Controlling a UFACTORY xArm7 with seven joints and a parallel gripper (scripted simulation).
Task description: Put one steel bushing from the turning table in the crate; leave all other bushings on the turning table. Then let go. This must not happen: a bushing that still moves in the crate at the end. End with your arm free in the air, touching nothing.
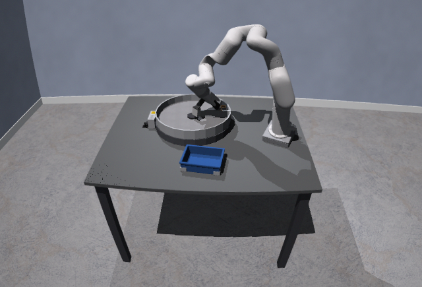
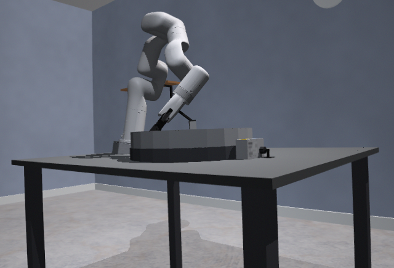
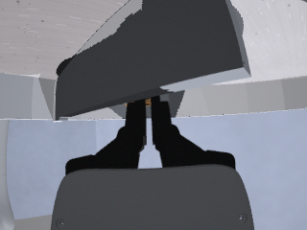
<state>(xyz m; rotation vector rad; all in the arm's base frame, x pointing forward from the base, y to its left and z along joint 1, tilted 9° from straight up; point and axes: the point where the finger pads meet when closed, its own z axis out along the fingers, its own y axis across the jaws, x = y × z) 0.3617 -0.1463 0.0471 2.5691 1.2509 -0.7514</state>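
Now: hand 410 mm to the right of the blue crate, 70 mm above it and 10 mm short of it. The rest, counted from my hand: round turning table (120 mm ahead, 70 mm to the left, 40 mm below).
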